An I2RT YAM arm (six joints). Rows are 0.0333 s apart.
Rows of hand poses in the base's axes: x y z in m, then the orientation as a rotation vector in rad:
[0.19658 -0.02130 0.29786 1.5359 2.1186 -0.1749]
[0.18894 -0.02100 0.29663 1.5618 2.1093 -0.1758]
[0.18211 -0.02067 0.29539 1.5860 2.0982 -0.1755]
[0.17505 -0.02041 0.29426 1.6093 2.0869 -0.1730]
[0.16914 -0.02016 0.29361 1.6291 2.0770 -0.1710]
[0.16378 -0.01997 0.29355 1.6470 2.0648 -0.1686]
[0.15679 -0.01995 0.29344 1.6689 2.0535 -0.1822]
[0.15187 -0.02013 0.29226 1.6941 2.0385 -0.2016]
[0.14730 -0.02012 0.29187 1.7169 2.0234 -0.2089]
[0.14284 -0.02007 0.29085 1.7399 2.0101 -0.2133]
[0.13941 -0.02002 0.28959 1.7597 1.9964 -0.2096]
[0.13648 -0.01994 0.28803 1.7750 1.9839 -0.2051]
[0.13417 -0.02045 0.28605 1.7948 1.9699 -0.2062]
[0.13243 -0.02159 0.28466 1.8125 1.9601 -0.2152]
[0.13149 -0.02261 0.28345 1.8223 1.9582 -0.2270]
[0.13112 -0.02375 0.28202 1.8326 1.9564 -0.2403]
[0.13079 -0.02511 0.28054 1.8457 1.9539 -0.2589]
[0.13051 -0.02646 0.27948 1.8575 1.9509 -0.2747]
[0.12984 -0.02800 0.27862 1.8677 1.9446 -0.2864]
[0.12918 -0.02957 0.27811 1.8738 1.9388 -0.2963]
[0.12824 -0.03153 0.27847 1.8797 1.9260 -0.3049]
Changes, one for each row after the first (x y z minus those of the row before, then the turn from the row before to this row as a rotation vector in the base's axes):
[-0.00764 0.00030 -0.00123 0.0077 0.0025 -0.0193]
[-0.00683 0.00033 -0.00124 0.0068 0.0003 -0.0187]
[-0.00706 0.00026 -0.00113 0.0076 -0.0010 -0.0178]
[-0.00591 0.00025 -0.00065 0.0064 -0.0009 -0.0153]
[-0.00536 0.00019 -0.00006 0.0047 -0.0032 -0.0150]
[-0.00699 0.00002 -0.00011 -0.0011 0.0067 -0.0198]
[-0.00492 -0.00018 -0.00118 -0.0039 0.0085 -0.0243]
[-0.00457 0.00001 -0.00039 0.0011 0.0017 -0.0207]
[-0.00446 0.00005 -0.00102 0.0036 0.0017 -0.0196]
[-0.00343 0.00005 -0.00126 0.0059 -0.0037 -0.0164]
[-0.00293 0.00008 -0.00156 0.0045 -0.0048 -0.0132]
[-0.00231 -0.00051 -0.00198 0.0037 -0.0011 -0.0174]
[-0.00174 -0.00114 -0.00139 0.0008 0.0050 -0.0157]
[-0.00094 -0.00102 -0.00121 -0.0011 0.0086 -0.0084]
[-0.00037 -0.00114 -0.00143 -0.0014 0.0096 -0.0088]
[-0.00033 -0.00136 -0.00148 -0.0025 0.0131 -0.0116]
[-0.00028 -0.00135 -0.00106 -0.0021 0.0109 -0.0106]
[-0.00067 -0.00154 -0.00086 -0.0027 0.0062 -0.0103]
[-0.00066 -0.00157 -0.00051 -0.0038 0.0041 -0.0075]
[-0.00094 -0.00196 0.00036 -0.0068 -0.0007 -0.0101]

